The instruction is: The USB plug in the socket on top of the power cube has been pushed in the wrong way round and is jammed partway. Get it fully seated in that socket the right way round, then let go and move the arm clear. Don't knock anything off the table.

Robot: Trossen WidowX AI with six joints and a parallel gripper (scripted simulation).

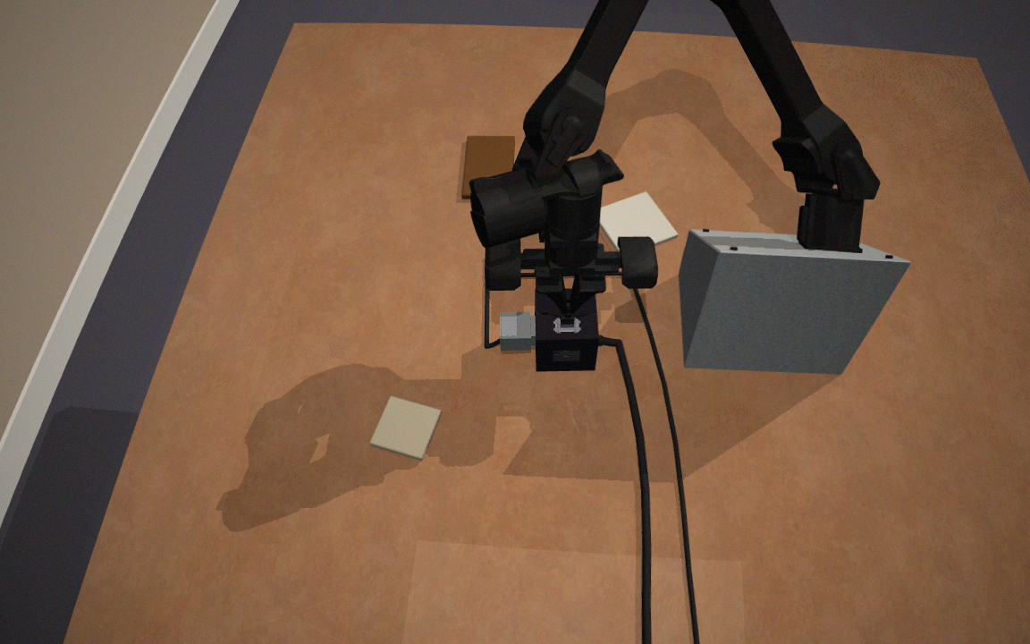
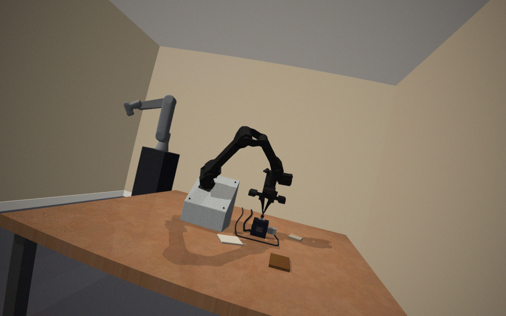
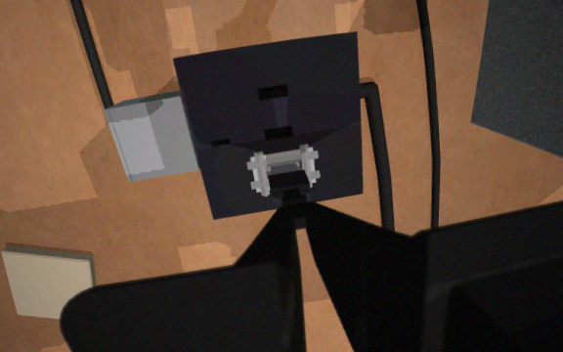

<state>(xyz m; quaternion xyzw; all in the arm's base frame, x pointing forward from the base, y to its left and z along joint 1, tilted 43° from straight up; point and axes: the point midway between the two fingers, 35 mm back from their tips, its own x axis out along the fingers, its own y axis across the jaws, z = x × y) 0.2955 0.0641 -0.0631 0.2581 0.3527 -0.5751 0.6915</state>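
The dark USB plug is 2 cm below my gripper tip. The rest, counted from my gripper tip: brown tile 32 cm to the right, 17 cm ahead, 11 cm below; light grey socket frame 4 cm below.
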